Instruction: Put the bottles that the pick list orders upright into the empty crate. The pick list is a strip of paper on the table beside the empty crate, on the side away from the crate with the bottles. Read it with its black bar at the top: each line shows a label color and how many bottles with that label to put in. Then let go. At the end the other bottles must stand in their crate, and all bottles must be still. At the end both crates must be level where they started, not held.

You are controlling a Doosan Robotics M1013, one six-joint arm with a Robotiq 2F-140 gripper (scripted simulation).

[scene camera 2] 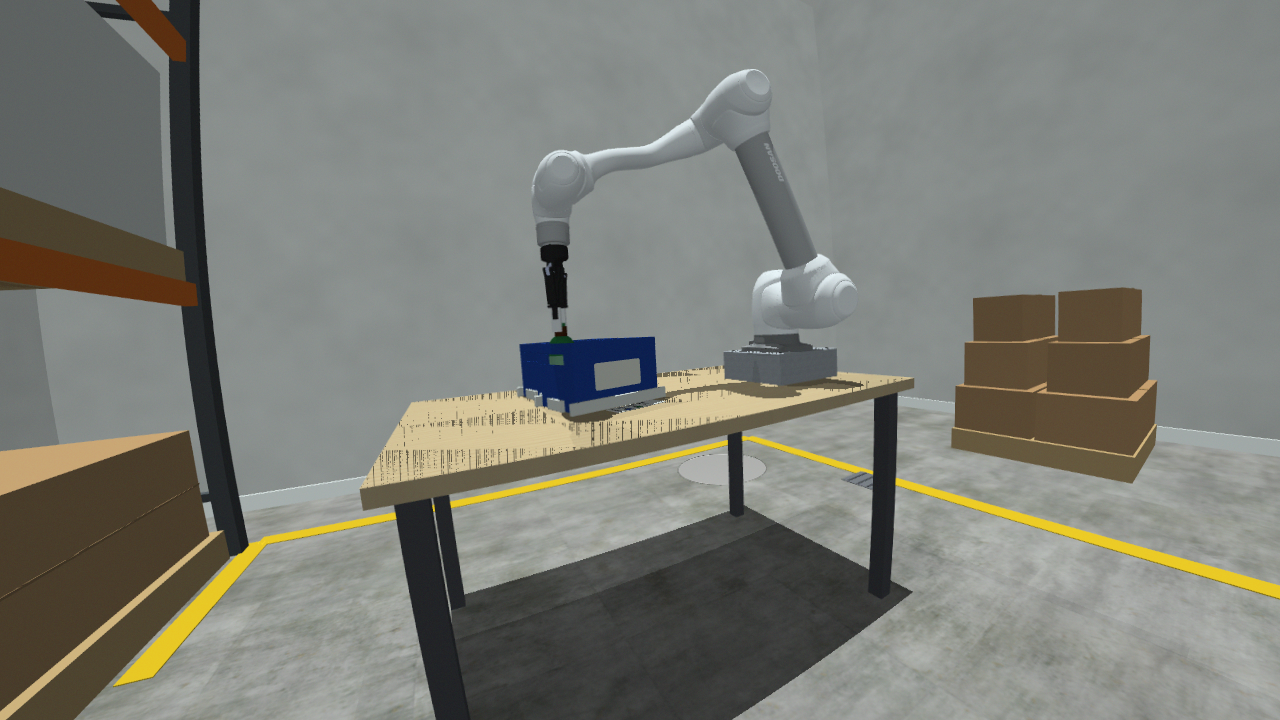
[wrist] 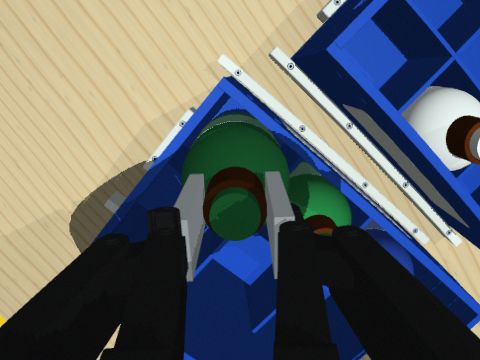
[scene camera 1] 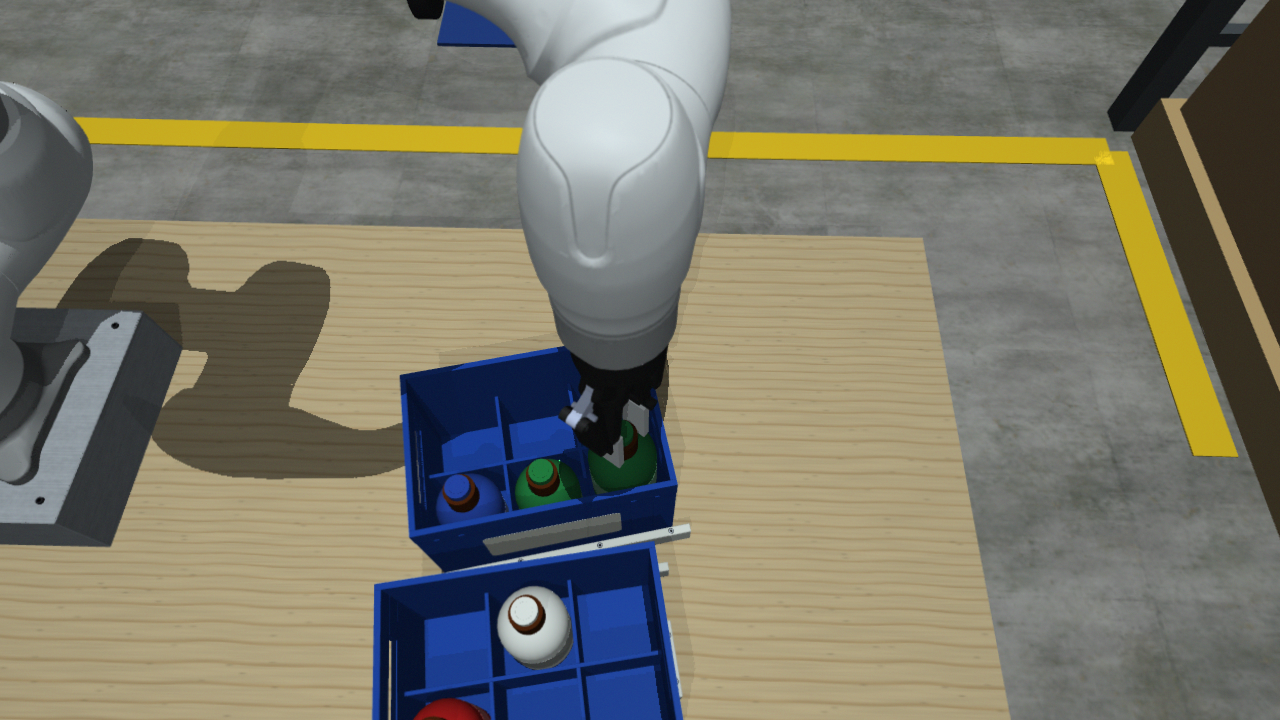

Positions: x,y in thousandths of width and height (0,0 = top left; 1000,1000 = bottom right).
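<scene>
Scene camera 1 shows the gripper (scene camera 1: 487,615) along with a white bottle (scene camera 1: 421,887). A green bottle (scene camera 1: 500,633) is visible there, and so is another green bottle (scene camera 1: 421,672), together with a blue crate (scene camera 1: 384,572) and a further blue crate (scene camera 1: 347,877). Scene camera 2 also shows the gripper (scene camera 2: 437,460), while the wrist view has the gripper (wrist: 491,543) too.
</scene>
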